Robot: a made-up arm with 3 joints. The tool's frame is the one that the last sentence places.
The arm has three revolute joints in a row. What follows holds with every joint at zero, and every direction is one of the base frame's. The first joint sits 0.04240 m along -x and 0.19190 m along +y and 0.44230 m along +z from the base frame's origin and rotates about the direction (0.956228, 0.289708, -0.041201), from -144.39 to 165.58 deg. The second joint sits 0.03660 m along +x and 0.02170 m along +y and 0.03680 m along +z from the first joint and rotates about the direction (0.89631, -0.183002, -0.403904), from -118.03 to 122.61 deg. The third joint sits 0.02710 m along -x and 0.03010 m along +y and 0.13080 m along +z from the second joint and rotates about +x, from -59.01 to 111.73 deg. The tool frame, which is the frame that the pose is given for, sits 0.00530 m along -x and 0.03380 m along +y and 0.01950 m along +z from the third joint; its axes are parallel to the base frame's.
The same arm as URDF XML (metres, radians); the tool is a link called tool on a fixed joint. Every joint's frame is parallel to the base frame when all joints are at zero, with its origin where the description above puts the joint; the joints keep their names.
<robot name="arm">
  <joint name="joint 1" type="revolute">
    <parent link="base_link"/>
    <child link="link1"/>
    <origin xyz="-0.0424 0.1919 0.4423"/>
    <axis xyz="0.956228 0.289708 -0.041201"/>
    <limit lower="-2.5201" upper="2.8899"/>
  </joint>
  <joint name="joint 2" type="revolute">
    <parent link="link1"/>
    <child link="link2"/>
    <origin xyz="0.0366 0.0217 0.0368"/>
    <axis xyz="0.89631 -0.183002 -0.403904"/>
    <limit lower="-2.06" upper="2.1399"/>
  </joint>
  <joint name="joint 3" type="revolute">
    <parent link="link2"/>
    <child link="link3"/>
    <origin xyz="-0.0271 0.0301 0.1308"/>
    <axis xyz="1 0 0"/>
    <limit lower="-1.0299" upper="1.9501"/>
  </joint>
  <joint name="tool_joint" type="fixed">
    <parent link="link3"/>
    <child link="tool"/>
    <origin xyz="-0.0053 0.0338 0.0195"/>
  </joint>
  <link name="base_link"/>
  <link name="link1"/>
  <link name="link2"/>
  <link name="link3"/>
  <link name="tool"/>
</robot>

